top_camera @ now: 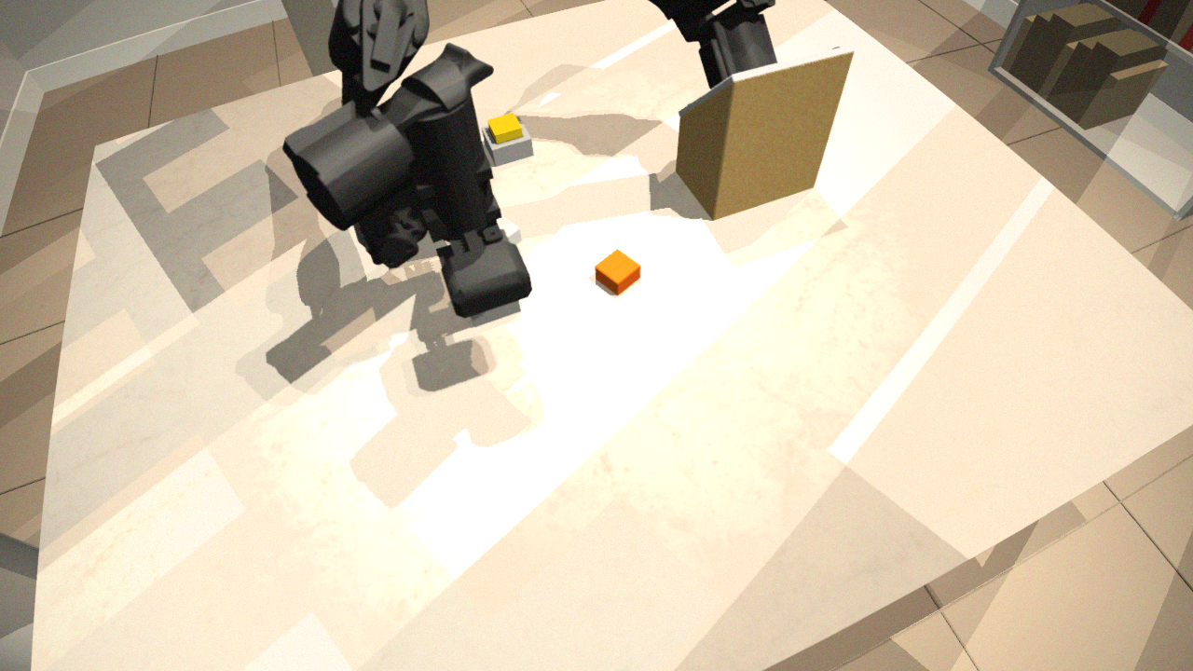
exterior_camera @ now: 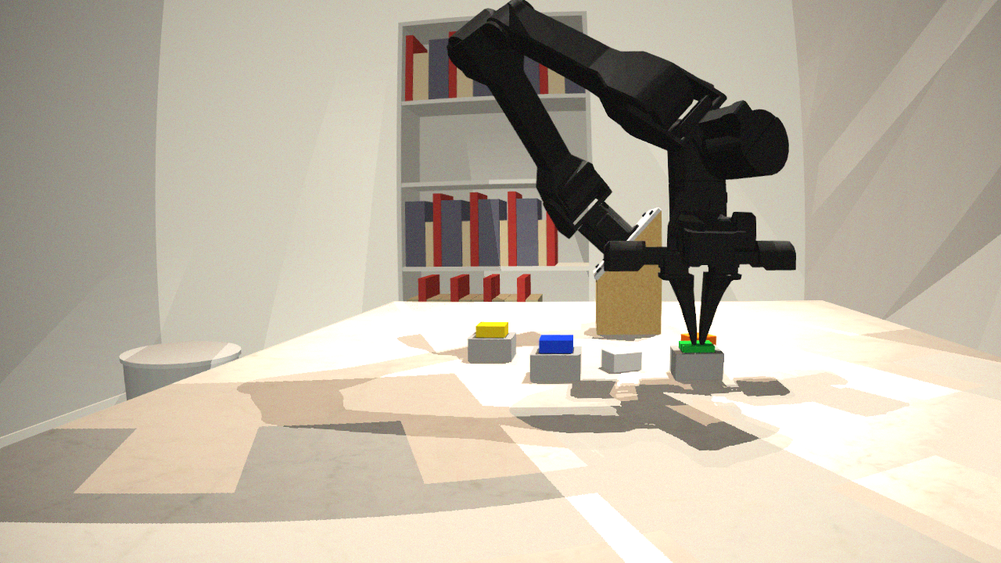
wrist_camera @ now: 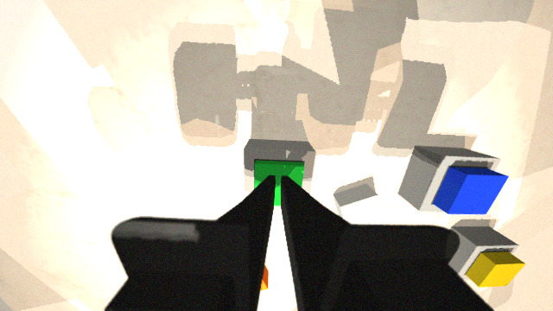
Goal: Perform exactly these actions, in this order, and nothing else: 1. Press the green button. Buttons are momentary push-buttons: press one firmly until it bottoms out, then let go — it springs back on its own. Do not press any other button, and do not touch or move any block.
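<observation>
Right now my gripper tip is 1 cm above the green button. Also, from my gripper tip: small white block: 7 cm to the right, 4 cm behind, 2 cm below; orange block: 13 cm behind, 4 cm to the left, 2 cm below; blue button: 14 cm to the right, 2 cm behind.
</observation>
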